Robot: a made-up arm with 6 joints. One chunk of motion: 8 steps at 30 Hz.
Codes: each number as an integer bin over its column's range. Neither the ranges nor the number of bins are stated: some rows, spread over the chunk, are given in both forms.
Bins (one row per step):
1: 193 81 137 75 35 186
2: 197 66 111 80 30 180
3: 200 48 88 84 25 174
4: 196 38 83 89 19 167
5: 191 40 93 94 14 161
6: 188 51 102 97 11 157
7: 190 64 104 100 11 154
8: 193 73 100 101 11 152
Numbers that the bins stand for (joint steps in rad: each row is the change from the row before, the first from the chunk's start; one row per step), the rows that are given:
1: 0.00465 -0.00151 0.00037 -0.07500 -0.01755 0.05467
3: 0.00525 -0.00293 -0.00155 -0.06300 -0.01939 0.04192
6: 0.00422 -0.00280 -0.00100 -0.04567 -0.02197 0.02385
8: 0.00465 -0.00185 -0.00108 -0.04033 -0.02197 0.01854
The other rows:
2: 0.00500 -0.00215 -0.00065 -0.06833 -0.01847 0.04829
4: 0.00491 -0.00336 -0.00175 -0.05633 -0.02050 0.03448
5: 0.00448 -0.00327 -0.00135 -0.04967 -0.02142 0.02810
7: 0.00439 -0.00224 -0.00092 -0.04167 -0.02197 0.02066

